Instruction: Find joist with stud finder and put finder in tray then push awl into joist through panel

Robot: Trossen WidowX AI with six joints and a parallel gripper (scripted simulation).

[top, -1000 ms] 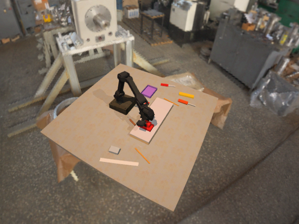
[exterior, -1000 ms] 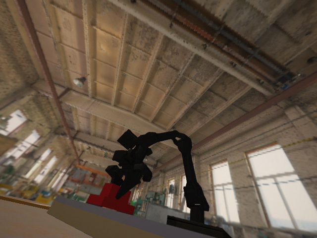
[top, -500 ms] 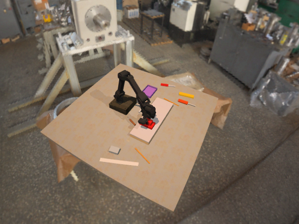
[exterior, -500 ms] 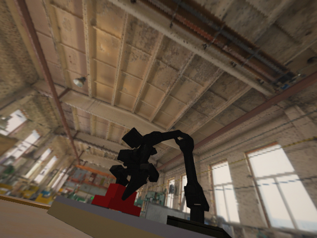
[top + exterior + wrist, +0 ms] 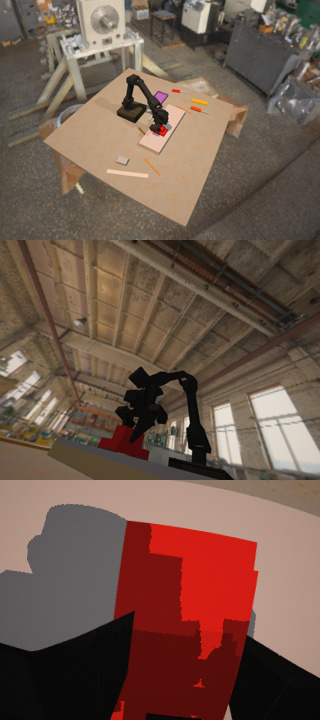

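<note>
The indicator window lies 40 mm behind my gripper tip, 10 mm to the right of it and 30 mm above it. From my gripper tip the other things lie so: awl (170 mm behind, 60 mm to the right, 60 mm below); then grey block (60 mm behind, 390 mm to the right, 50 mm below); then stud finder (30 mm behind, 20 mm above).
</note>
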